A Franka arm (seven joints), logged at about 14 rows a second.
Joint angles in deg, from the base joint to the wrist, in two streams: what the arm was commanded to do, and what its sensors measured. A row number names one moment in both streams.
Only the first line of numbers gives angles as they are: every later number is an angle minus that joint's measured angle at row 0.
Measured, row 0: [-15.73 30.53 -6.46 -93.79 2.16 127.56 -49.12]
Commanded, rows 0 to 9: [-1.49 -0.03 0.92 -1.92 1.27 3.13 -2.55]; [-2.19 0.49 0.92 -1.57 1.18 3.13 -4.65]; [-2.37 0.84 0.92 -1.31 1.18 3.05 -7.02]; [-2.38 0.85 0.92 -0.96 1.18 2.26 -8.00]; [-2.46 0.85 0.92 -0.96 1.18 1.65 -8.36]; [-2.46 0.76 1.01 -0.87 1.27 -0.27 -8.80]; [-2.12 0.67 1.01 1.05 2.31 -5.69 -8.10]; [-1.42 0.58 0.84 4.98 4.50 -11.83 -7.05]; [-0.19 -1.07 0.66 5.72 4.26 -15.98 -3.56]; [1.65 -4.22 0.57 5.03 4.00 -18.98 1.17]
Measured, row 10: [-0.89 -0.01 0.55 3.58 2.96 -11.63 -4.61]
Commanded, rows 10 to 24: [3.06 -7.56 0.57 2.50 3.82 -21.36 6.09]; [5.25 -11.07 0.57 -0.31 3.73 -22.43 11.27]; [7.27 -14.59 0.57 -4.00 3.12 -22.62 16.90]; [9.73 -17.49 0.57 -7.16 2.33 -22.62 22.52]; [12.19 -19.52 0.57 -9.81 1.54 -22.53 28.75]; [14.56 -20.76 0.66 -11.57 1.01 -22.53 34.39]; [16.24 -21.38 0.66 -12.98 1.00 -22.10 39.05]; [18.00 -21.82 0.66 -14.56 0.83 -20.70 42.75]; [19.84 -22.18 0.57 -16.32 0.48 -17.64 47.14]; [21.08 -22.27 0.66 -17.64 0.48 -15.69 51.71]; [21.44 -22.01 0.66 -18.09 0.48 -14.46 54.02]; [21.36 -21.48 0.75 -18.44 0.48 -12.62 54.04]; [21.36 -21.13 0.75 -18.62 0.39 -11.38 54.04]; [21.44 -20.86 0.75 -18.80 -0.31 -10.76 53.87]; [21.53 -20.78 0.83 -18.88 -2.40 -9.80 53.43]
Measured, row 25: [21.42 -20.05 0.92 -17.54 0.23 -12.19 52.72]
